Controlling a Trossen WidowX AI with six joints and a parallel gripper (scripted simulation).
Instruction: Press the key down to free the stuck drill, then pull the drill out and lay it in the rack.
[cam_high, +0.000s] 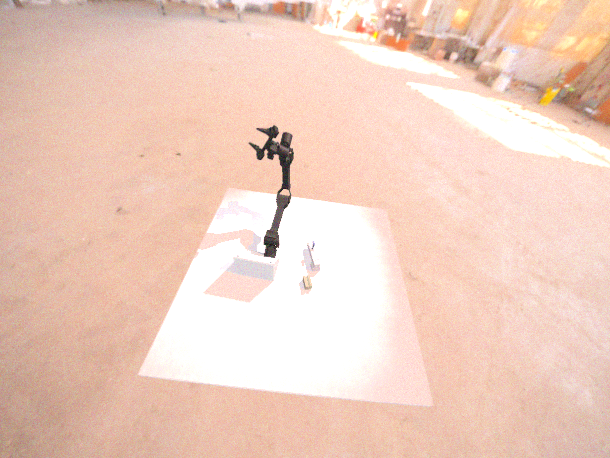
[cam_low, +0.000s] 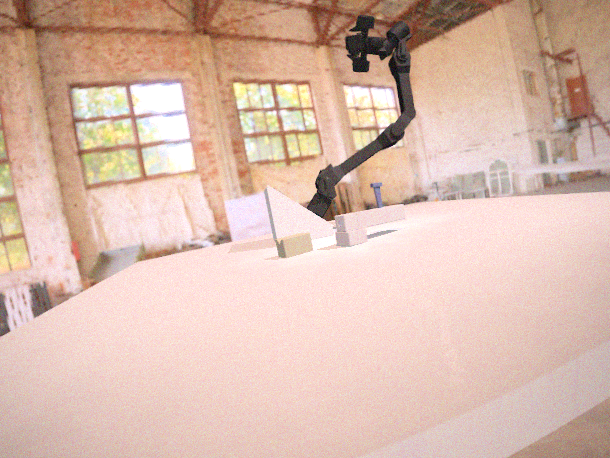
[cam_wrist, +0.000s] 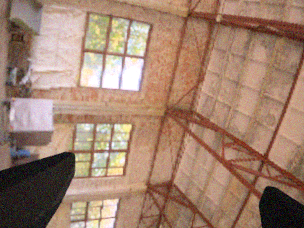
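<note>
Right now the blue-violet key is 560 mm below my gripper tip, 380 mm ahead of it and 230 mm to the right of it. Round my gripper tip: long pale block 610 mm below, 380 mm ahead, 260 mm to the right; then yellow drill 600 mm below, 390 mm ahead, 280 mm to the right; then tan rack 630 mm below, 440 mm to the right, 340 mm ahead.
</note>
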